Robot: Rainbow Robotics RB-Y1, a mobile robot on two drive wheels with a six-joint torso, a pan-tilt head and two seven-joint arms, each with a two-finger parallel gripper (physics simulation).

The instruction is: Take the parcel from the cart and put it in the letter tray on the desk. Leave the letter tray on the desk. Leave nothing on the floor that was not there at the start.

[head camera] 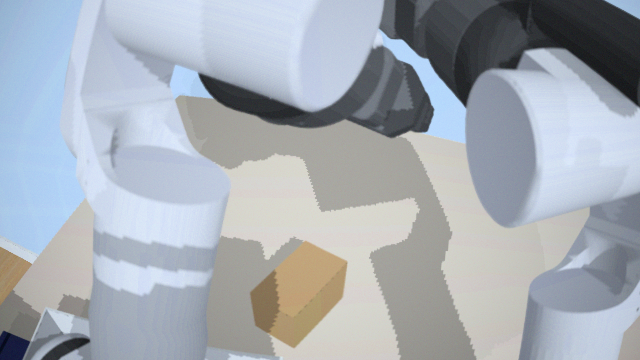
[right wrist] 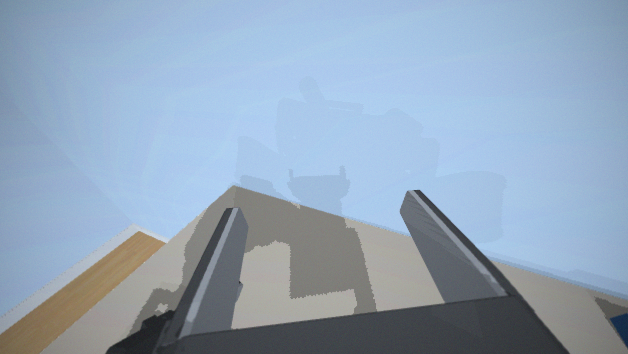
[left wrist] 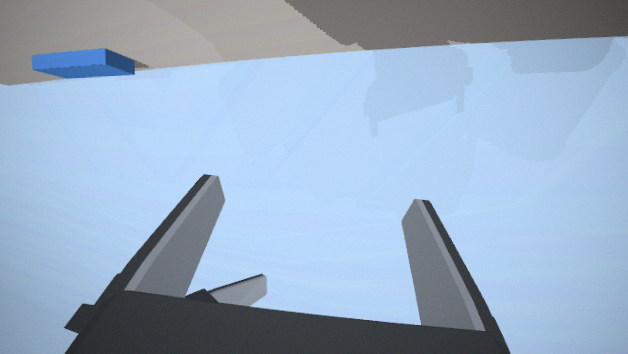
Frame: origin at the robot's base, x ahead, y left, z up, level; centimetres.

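Where they show: left gripper, fingertip midpoint: (left wrist: 315, 199); right gripper, fingertip midpoint: (right wrist: 325, 208) (left wrist: 302, 308).
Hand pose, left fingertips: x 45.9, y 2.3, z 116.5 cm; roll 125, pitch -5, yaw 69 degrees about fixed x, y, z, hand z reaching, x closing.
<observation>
Each offset is from my left fingertips to the top centre of the thing. "spot": to the spot under its first point. Level surfaces: height alone.
A tan box {dy +4.5, dx -7.8, dz -15.3 cm} (head camera: 300, 295), which looks like the parcel, lies on a pale beige top {dz -21.3 cm} (head camera: 495, 240) (left wrist: 225, 30) (right wrist: 395, 270), low in the head view. I cannot tell whether this top is the desk or the cart. No letter tray can be made out for certain. My left gripper (left wrist: 315, 199) is open and empty, with the blue wall behind its fingers. My right gripper (right wrist: 325, 208) is open and empty, with the top's far corner showing between and beyond its fingers. In the head view the fingers of both grippers cannot be made out. The tan box does not show in either wrist view.
A flat blue block {dy -60.2, dx +15.2, dz -18.3 cm} (left wrist: 70, 62) lies near the top's edge in the left wrist view. A dark blue thing {spot: dy -50.7, dx +18.6, dz -20.4 cm} (right wrist: 621, 327) shows partly at the right wrist view's right edge, and a navy thing {spot: dy +36.3, dx -25.0, dz -20.1 cm} (head camera: 12, 346) at the head view's lower left. My white arms hide parts of the top.
</observation>
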